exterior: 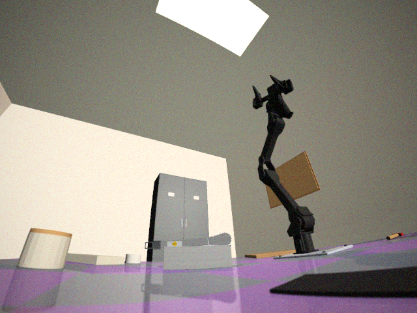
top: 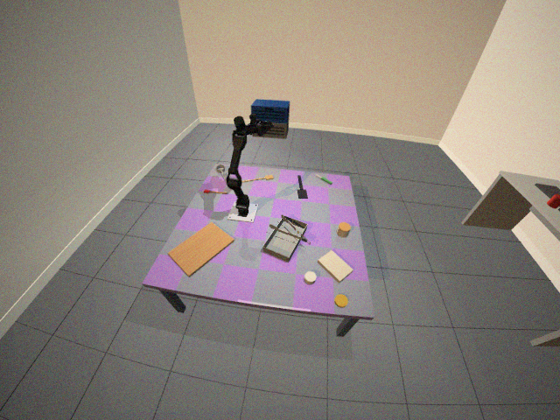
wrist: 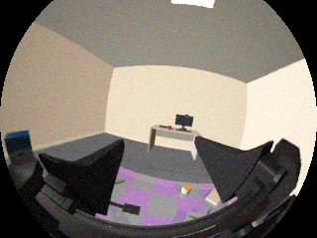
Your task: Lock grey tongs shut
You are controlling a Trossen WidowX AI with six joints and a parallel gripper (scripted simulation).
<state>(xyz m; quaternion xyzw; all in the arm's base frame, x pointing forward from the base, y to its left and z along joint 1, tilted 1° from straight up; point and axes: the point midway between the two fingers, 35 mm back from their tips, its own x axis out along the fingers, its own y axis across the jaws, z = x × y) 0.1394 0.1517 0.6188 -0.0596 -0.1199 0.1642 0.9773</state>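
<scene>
Right now my gripper tip is 60 cm above the roasting tin, 34 cm to the left of it and 16 cm short of it. Round my gripper tip: wooden board (62 cm below, 52 cm to the right, 35 cm behind); then black spatula (63 cm below, 24 cm to the left, 20 cm ahead); then white cylinder (61 cm below, 60 cm to the right, 35 cm ahead).
</scene>
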